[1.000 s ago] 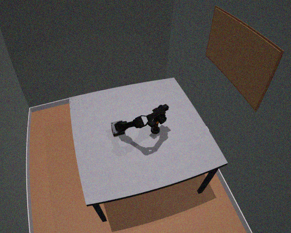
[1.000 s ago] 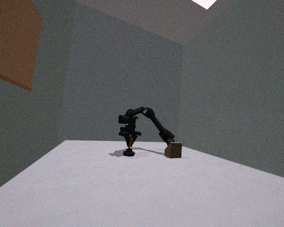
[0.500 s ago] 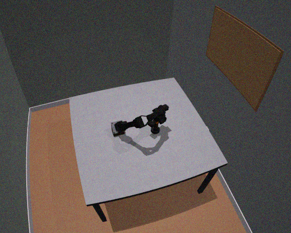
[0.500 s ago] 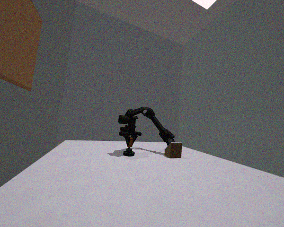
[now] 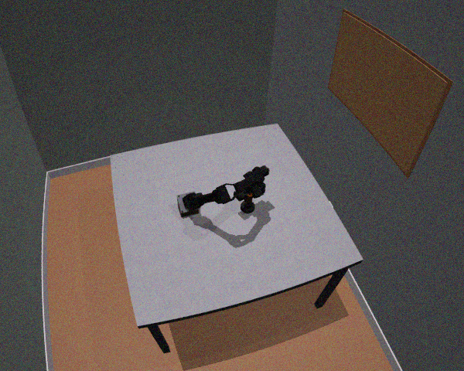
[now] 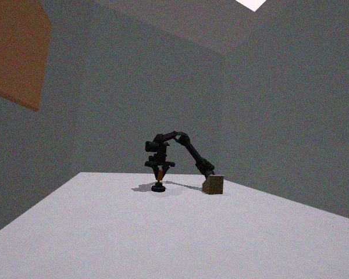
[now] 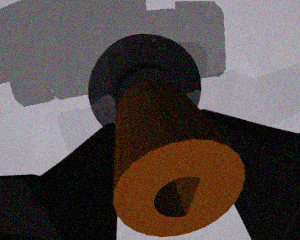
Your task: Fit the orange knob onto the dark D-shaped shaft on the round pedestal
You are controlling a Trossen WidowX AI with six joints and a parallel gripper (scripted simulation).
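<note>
My gripper tip is 20 mm below the orange knob. Round my gripper tip: pedestal 40 mm below.
</note>
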